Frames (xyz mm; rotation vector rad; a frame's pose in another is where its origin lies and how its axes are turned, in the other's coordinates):
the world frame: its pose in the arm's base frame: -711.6 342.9 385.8 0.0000 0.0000 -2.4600
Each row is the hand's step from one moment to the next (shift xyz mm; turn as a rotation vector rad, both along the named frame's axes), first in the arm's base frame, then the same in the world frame.
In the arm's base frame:
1: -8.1 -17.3 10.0 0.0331 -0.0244 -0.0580
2: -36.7 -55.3 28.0 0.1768 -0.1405 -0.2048
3: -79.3 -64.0 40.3 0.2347 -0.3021 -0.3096
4: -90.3 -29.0 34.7 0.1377 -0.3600 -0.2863
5: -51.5 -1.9 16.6 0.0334 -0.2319 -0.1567
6: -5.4 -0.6 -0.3 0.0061 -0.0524 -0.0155
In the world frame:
1: 17.2 8.3 10.0 -0.0103 0.0398 -0.0580
2: 63.3 19.8 28.0 -0.0488 0.2205 -0.2048
3: 101.9 -0.3 40.3 0.0081 0.3825 -0.3096
4: 88.4 -34.4 34.7 0.1199 0.3663 -0.2863
5: 41.2 -31.0 16.6 0.1202 0.2011 -0.1567
6: 4.6 -2.9 -0.3 0.0283 0.0445 -0.0155

